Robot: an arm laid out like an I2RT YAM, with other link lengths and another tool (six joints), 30 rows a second.
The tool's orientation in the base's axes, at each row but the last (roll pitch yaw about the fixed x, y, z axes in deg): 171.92, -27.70, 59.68; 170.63, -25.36, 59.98; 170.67, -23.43, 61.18; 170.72, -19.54, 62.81; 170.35, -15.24, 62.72; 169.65, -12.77, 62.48; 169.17, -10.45, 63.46; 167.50, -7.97, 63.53; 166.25, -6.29, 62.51; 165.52, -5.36, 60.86; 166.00, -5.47, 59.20; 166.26, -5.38, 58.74; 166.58, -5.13, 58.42
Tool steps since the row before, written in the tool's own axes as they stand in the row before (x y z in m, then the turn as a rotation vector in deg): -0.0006, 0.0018, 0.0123, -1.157, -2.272, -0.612; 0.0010, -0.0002, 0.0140, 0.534, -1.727, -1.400; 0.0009, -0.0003, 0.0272, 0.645, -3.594, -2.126; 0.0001, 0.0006, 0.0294, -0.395, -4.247, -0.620; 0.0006, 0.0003, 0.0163, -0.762, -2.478, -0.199; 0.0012, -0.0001, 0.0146, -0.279, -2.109, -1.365; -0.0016, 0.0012, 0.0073, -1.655, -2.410, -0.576; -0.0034, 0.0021, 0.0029, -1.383, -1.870, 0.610; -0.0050, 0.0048, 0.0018, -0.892, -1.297, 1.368; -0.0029, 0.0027, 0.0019, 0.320, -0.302, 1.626; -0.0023, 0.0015, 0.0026, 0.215, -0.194, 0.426; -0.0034, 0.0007, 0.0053, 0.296, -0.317, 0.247; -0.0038, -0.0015, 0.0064, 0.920, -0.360, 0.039
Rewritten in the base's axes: 0.0056, 0.0026, -0.0108, -2.600, 0.180, -0.284; 0.0052, 0.0049, -0.0121, -1.667, 0.976, 1.223; 0.0092, 0.0081, -0.0243, -3.414, 1.866, 1.647; 0.0092, 0.0063, -0.0272, -3.976, 1.652, -0.201; 0.0049, 0.0029, -0.0153, -2.511, 0.533, -0.412; 0.0042, 0.0027, -0.0138, -2.282, 0.642, 0.878; 0.0021, -0.0014, -0.0071, -2.951, -0.368, -0.189; 0.0010, -0.0039, -0.0028, -2.065, -0.347, -1.182; 0.0023, -0.0067, -0.0012, -1.156, -0.196, -1.725; 0.0013, -0.0039, -0.0014, 0.330, 0.357, -1.613; 0.0007, -0.0029, -0.0024, 0.059, 0.265, -0.438; 0.0001, -0.0035, -0.0053, -0.045, 0.407, -0.286; -0.0017, -0.0027, -0.0069, 0.195, 0.969, -0.039
